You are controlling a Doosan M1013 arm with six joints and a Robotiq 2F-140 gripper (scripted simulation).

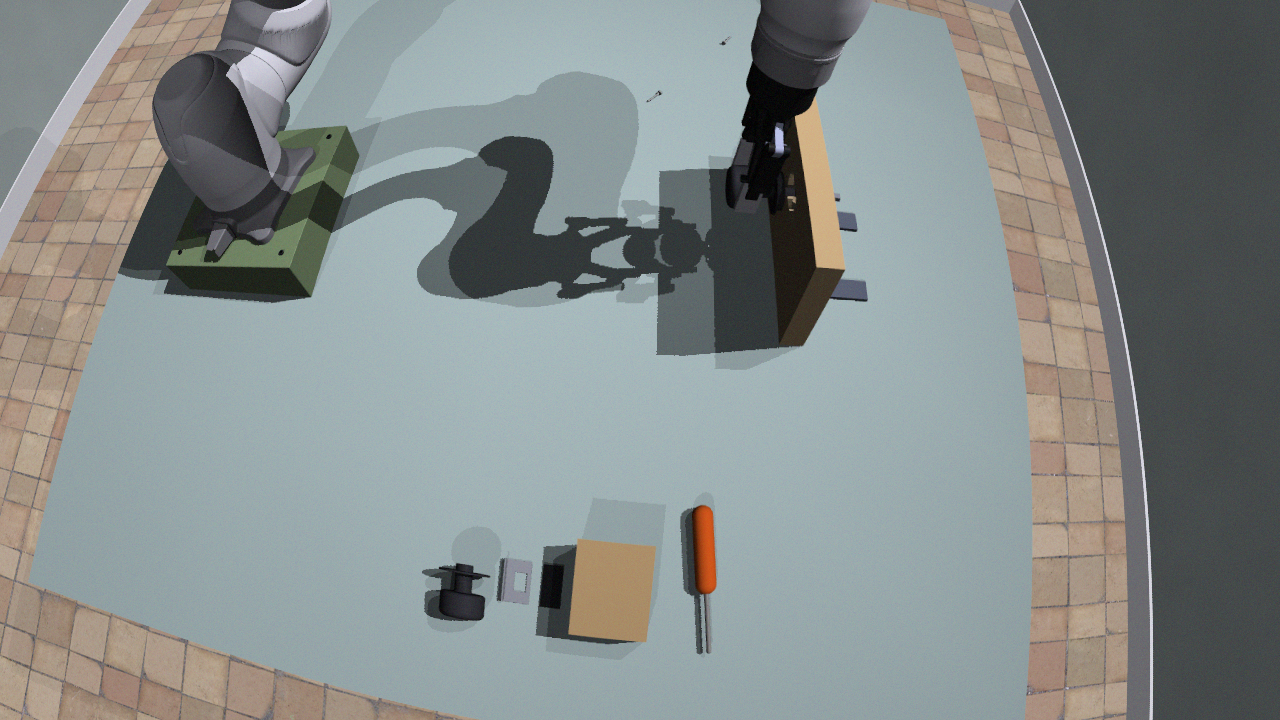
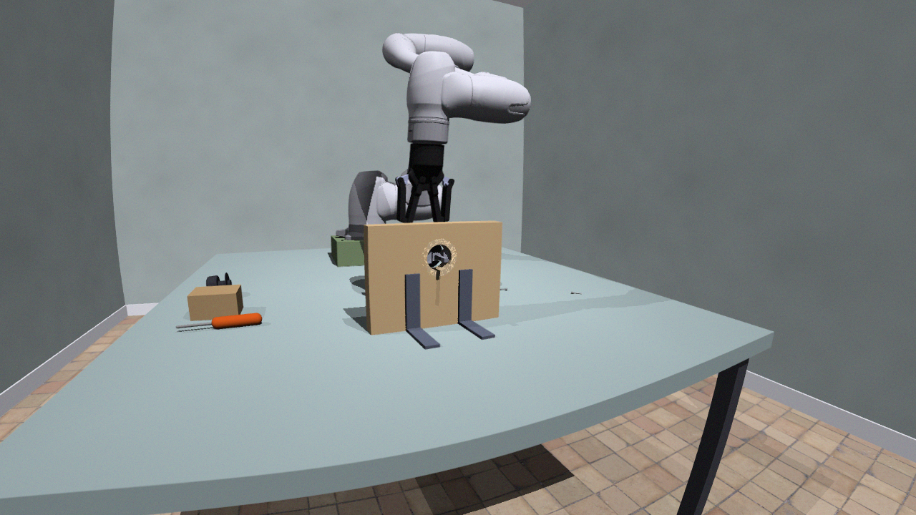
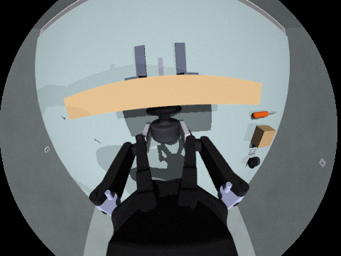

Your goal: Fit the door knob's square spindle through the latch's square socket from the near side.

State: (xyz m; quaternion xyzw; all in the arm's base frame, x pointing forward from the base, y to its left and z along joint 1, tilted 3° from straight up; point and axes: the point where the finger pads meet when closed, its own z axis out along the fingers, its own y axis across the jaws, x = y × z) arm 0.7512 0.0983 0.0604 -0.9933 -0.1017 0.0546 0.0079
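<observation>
Right now my hand is 80 mm short of the latch socket, 20 mm to the right of it and 30 mm above it. Round my hand: orange-handled screwdriver: 60 mm ahead, 470 mm to the right, 160 mm below; wooden block: 50 mm behind, 510 mm to the right, 140 mm below; upright wood panel: 80 mm ahead, 20 mm to the left, 50 mm below.
</observation>
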